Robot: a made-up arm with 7 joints.
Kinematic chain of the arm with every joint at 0, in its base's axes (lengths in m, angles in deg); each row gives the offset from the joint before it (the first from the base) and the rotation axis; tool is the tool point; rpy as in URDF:
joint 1: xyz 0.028 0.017 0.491 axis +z
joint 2: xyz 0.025 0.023 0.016 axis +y
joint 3: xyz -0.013 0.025 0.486 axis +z
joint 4: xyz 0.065 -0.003 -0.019 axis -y
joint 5: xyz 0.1 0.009 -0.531 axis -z
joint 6: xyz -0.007 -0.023 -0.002 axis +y
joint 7: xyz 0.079 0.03 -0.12 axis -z
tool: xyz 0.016 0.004 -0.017 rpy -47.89 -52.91 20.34
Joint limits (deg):
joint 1: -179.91..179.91
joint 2: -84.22..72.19
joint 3: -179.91..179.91
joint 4: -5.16..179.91
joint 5: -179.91..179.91
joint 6: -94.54..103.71
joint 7: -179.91..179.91
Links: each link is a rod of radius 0.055 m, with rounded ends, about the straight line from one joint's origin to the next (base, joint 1, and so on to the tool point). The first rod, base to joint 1, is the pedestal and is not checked.
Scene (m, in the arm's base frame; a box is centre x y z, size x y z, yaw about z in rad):
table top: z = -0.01
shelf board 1: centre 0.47 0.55 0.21 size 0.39 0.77 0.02 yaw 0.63
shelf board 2: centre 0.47 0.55 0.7 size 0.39 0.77 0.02 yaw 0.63
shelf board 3: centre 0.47 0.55 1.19 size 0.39 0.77 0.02 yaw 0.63
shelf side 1: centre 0.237 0.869 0.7 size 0.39 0.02 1 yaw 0.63
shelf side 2: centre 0.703 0.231 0.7 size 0.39 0.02 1 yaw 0.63
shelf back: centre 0.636 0.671 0.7 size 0.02 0.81 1 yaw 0.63
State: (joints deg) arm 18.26 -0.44 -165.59 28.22 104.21 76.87 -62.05
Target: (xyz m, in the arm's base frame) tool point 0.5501 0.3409 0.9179
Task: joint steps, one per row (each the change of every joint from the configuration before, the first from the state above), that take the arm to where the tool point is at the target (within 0.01 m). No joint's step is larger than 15 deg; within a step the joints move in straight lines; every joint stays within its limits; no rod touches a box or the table.
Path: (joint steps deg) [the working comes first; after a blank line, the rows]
Joints at the target: 105.53 55.14 -123.51 63.98 104.93 101.14 -64.30
Straight joint move there: touches shelf side 2.

1: 14.03 9.08 0.42 0.35 -1.29 3.35 -0.71
2: 14.03 9.08 0.42 0.35 -1.30 3.36 -0.71
3: 14.04 9.08 0.41 0.35 -1.29 3.36 -0.71
4: 14.03 9.08 0.42 0.35 -1.30 3.35 -0.71
5: 14.03 9.07 0.42 0.36 -1.29 3.35 -0.71
6: 14.03 9.08 0.42 0.35 -1.30 3.36 -0.71
7: 14.03 9.08 0.42 0.35 -1.29 3.35 -0.71
8: 14.03 9.08 0.42 0.35 -1.30 3.36 -0.71
9: -8.32 -5.68 12.91 10.98 3.70 -0.86 1.14
10: -8.33 -5.69 12.91 10.98 3.69 -0.85 1.15
11: -8.33 -5.68 12.91 10.99 3.69 -0.86 1.14

